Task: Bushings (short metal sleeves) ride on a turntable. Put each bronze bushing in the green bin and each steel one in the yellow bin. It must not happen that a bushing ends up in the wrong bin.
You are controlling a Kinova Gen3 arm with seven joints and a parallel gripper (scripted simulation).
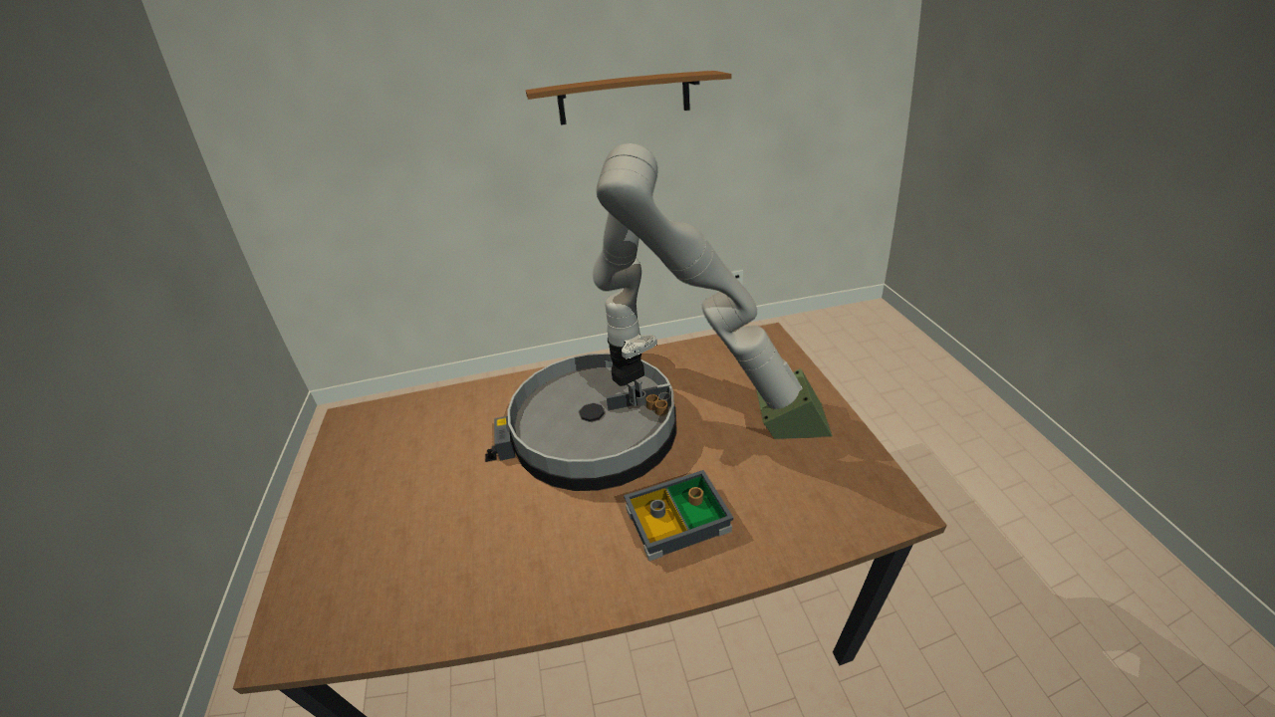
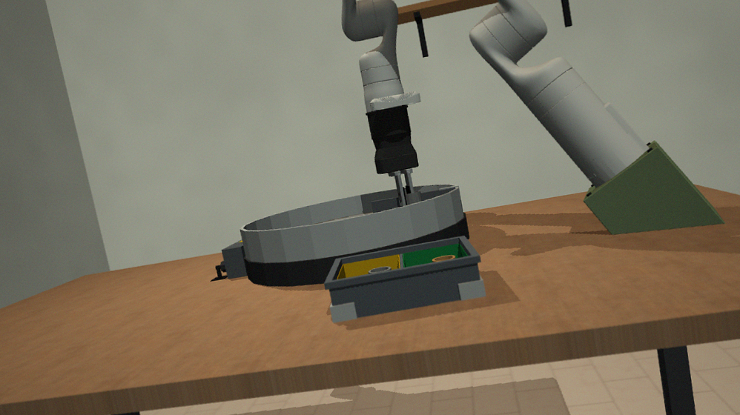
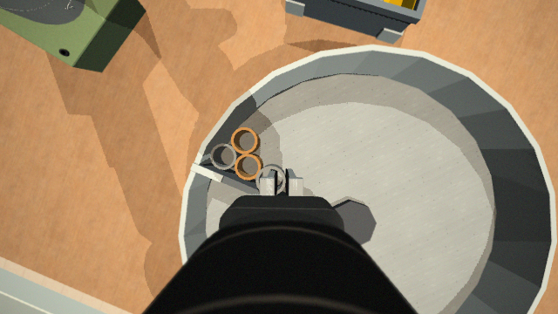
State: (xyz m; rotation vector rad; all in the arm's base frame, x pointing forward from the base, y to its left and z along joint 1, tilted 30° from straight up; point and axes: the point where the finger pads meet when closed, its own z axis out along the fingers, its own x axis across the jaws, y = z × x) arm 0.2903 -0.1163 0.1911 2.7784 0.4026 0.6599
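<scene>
The bin lies 4 cm ahead of my hand, 32 cm to the left of it and 7 cm below it. Also, from my hand: grey turntable 11 cm ahead, 4 cm to the right, 5 cm below.
</scene>
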